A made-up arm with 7 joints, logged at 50 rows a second.
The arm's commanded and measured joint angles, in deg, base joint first. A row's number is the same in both.
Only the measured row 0 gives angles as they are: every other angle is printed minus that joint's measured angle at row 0.
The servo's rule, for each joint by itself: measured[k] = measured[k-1] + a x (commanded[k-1-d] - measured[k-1]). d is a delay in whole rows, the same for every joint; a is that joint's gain. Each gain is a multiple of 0.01, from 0.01 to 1. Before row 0 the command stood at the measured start. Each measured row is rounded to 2 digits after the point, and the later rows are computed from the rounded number. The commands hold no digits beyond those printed.
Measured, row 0: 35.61, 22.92, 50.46, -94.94, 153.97, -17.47, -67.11
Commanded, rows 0 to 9: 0.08, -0.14, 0.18, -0.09, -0.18, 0.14, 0.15; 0.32, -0.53, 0.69, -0.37, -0.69, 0.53, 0.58; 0.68, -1.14, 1.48, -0.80, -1.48, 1.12, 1.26; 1.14, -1.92, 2.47, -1.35, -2.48, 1.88, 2.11; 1.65, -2.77, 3.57, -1.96, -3.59, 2.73, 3.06; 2.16, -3.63, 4.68, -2.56, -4.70, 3.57, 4.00; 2.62, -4.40, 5.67, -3.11, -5.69, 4.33, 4.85; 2.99, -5.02, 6.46, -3.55, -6.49, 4.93, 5.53; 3.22, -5.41, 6.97, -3.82, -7.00, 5.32, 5.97; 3.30, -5.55, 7.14, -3.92, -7.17, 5.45, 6.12
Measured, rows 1 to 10: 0.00, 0.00, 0.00, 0.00, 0.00, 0.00, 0.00; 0.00, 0.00, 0.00, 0.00, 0.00, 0.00, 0.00; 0.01, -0.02, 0.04, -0.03, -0.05, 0.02, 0.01; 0.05, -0.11, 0.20, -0.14, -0.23, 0.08, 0.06; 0.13, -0.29, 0.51, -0.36, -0.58, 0.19, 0.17; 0.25, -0.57, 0.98, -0.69, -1.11, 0.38, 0.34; 0.42, -0.94, 1.60, -1.11, -1.80, 0.64, 0.58; 0.63, -1.40, 2.34, -1.59, -2.61, 0.96, 0.89; 0.87, -1.91, 3.14, -2.09, -3.47, 1.33, 1.25; 1.12, -2.44, 3.94, -2.57, -4.32, 1.73, 1.64
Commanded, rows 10 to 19: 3.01, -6.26, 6.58, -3.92, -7.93, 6.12, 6.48; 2.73, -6.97, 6.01, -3.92, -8.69, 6.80, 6.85; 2.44, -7.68, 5.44, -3.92, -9.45, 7.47, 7.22; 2.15, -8.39, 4.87, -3.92, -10.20, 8.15, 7.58; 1.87, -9.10, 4.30, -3.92, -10.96, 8.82, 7.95; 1.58, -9.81, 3.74, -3.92, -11.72, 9.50, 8.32; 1.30, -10.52, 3.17, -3.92, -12.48, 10.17, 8.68; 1.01, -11.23, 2.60, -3.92, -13.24, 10.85, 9.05; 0.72, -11.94, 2.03, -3.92, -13.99, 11.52, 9.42; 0.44, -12.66, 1.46, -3.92, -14.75, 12.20, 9.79
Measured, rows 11 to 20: 1.37, -2.94, 4.67, -2.98, -5.07, 2.12, 2.03; 1.60, -3.38, 5.26, -3.29, -5.66, 2.49, 2.40; 1.77, -3.87, 5.58, -3.50, -6.30, 2.89, 2.77; 1.89, -4.40, 5.68, -3.64, -6.97, 3.32, 3.14; 1.96, -4.96, 5.62, -3.73, -7.66, 3.78, 3.51; 1.98, -5.54, 5.44, -3.79, -8.37, 4.26, 3.88; 1.97, -6.15, 5.17, -3.83, -9.10, 4.76, 4.25; 1.92, -6.77, 4.83, -3.86, -9.83, 5.28, 4.62; 1.85, -7.41, 4.43, -3.88, -10.57, 5.82, 4.99; 1.75, -8.06, 3.99, -3.89, -11.32, 6.37, 5.36
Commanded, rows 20 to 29: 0.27, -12.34, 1.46, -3.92, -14.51, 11.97, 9.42; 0.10, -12.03, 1.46, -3.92, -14.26, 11.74, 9.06; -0.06, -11.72, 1.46, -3.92, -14.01, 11.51, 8.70; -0.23, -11.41, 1.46, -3.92, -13.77, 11.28, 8.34; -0.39, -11.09, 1.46, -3.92, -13.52, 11.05, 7.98; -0.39, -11.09, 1.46, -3.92, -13.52, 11.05, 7.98; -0.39, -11.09, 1.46, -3.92, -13.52, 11.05, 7.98; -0.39, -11.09, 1.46, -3.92, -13.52, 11.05, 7.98; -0.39, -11.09, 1.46, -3.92, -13.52, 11.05, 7.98; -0.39, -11.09, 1.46, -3.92, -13.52, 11.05, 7.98
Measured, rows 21 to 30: 1.63, -8.72, 3.52, -3.90, -12.07, 6.94, 5.73; 1.49, -9.39, 3.03, -3.91, -12.82, 7.52, 6.10; 1.34, -9.89, 2.65, -3.91, -13.29, 8.01, 6.40; 1.19, -10.25, 2.36, -3.91, -13.56, 8.42, 6.64; 1.04, -10.50, 2.14, -3.91, -13.69, 8.76, 6.83; 0.89, -10.65, 1.98, -3.91, -13.71, 9.04, 6.97; 0.74, -10.72, 1.86, -3.91, -13.66, 9.26, 7.06; 0.60, -10.78, 1.76, -3.91, -13.62, 9.46, 7.14; 0.48, -10.83, 1.69, -3.91, -13.59, 9.63, 7.22; 0.38, -10.87, 1.63, -3.91, -13.57, 9.79, 7.29
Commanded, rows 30 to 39: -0.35, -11.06, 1.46, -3.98, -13.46, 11.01, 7.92; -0.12, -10.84, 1.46, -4.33, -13.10, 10.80, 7.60; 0.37, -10.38, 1.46, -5.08, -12.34, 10.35, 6.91; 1.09, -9.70, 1.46, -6.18, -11.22, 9.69, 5.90; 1.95, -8.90, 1.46, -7.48, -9.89, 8.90, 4.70; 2.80, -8.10, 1.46, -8.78, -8.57, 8.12, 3.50; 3.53, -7.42, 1.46, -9.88, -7.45, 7.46, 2.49; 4.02, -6.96, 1.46, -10.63, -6.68, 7.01, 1.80; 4.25, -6.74, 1.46, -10.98, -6.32, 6.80, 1.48; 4.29, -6.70, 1.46, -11.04, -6.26, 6.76, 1.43
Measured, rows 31 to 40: 0.29, -10.91, 1.59, -3.91, -13.56, 9.93, 7.35; 0.21, -10.94, 1.56, -3.91, -13.55, 10.05, 7.41; 0.14, -10.96, 1.54, -3.93, -13.52, 10.16, 7.46; 0.11, -10.94, 1.52, -4.06, -13.40, 10.23, 7.47; 0.14, -10.84, 1.51, -4.40, -13.10, 10.24, 7.42; 0.25, -10.65, 1.50, -4.99, -12.57, 10.18, 7.28; 0.45, -10.35, 1.49, -5.81, -11.82, 10.04, 7.05; 0.73, -9.97, 1.48, -6.79, -10.91, 9.83, 6.73; 1.07, -9.54, 1.48, -7.81, -9.94, 9.57, 6.35; 1.42, -9.10, 1.48, -8.74, -9.03, 9.29, 5.94
